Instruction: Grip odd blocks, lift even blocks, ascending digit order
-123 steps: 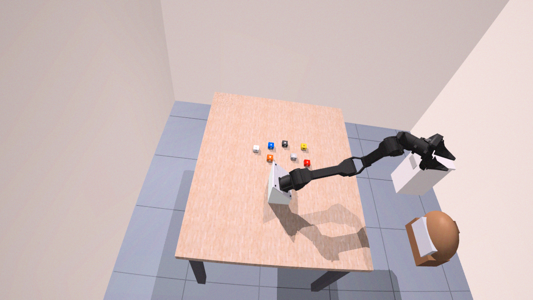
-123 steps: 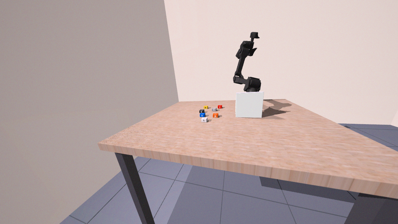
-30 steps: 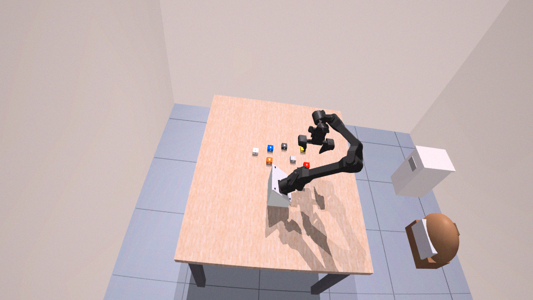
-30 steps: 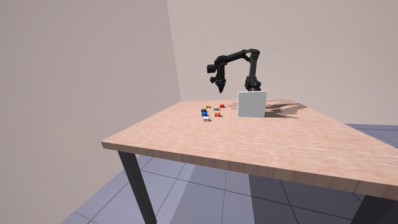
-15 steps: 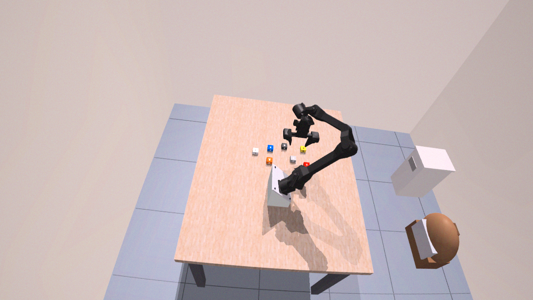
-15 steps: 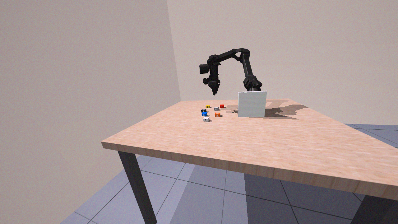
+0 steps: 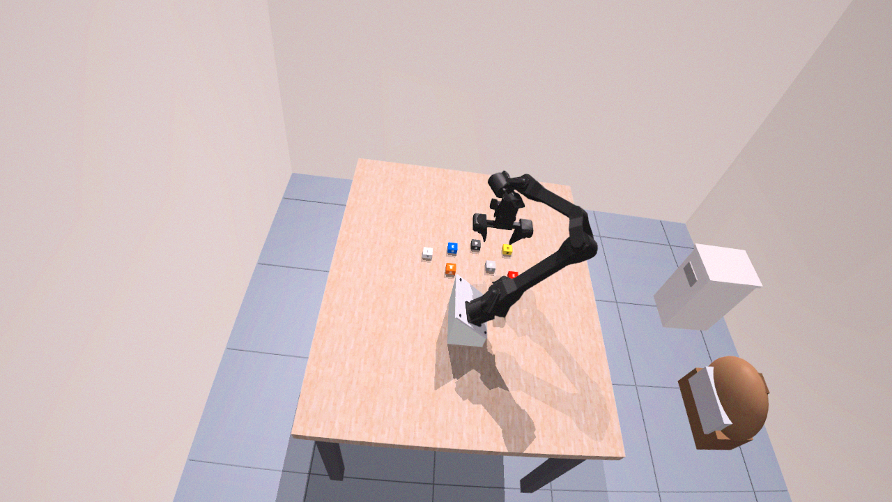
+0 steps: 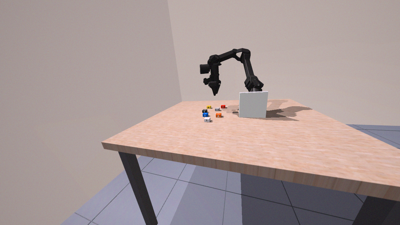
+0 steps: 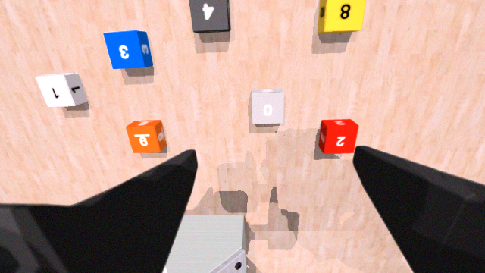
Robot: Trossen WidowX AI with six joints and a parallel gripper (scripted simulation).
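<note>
Right now my gripper tip is 1 cm past the grey block 0 and 12 cm above it. Round my gripper tip: black block 4: 9 cm ahead, 3 cm to the left, 12 cm below; then yellow block: 7 cm ahead, 8 cm to the right, 12 cm below; then red block marked 2: 5 cm behind, 7 cm to the right, 12 cm below.
</note>
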